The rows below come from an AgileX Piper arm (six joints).
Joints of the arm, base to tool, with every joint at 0 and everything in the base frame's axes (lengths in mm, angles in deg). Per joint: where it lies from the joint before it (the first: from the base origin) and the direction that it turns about. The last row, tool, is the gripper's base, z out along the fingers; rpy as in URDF.
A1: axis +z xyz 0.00 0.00 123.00
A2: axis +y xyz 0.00 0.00 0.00
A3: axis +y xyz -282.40 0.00 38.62
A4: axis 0.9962 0 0.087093 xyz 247.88 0.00 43.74
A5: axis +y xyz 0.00 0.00 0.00
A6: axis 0.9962 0 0.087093 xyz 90.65 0.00 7.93
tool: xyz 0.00 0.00 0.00 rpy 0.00 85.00 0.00
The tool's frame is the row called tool.
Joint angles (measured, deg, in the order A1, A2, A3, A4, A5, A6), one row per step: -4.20, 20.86, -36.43, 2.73, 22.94, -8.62; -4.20, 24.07, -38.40, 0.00, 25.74, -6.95; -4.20, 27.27, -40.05, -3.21, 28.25, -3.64; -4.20, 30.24, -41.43, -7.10, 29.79, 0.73; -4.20, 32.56, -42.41, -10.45, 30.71, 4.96; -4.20, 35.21, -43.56, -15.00, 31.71, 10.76
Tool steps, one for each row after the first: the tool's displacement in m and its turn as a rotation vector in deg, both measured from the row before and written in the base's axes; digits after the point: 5 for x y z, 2 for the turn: 0.00972, -0.00241, 0.00242, -0.62, 4.11, -1.00; 0.01033, -0.00318, 0.00073, 0.55, 3.99, -1.57; 0.01004, -0.00392, 0.00080, 0.81, 2.88, -2.17; 0.00811, -0.00344, 0.00037, 1.03, 1.85, -2.08; 0.00926, -0.00464, 0.00067, 1.30, 1.72, -2.96
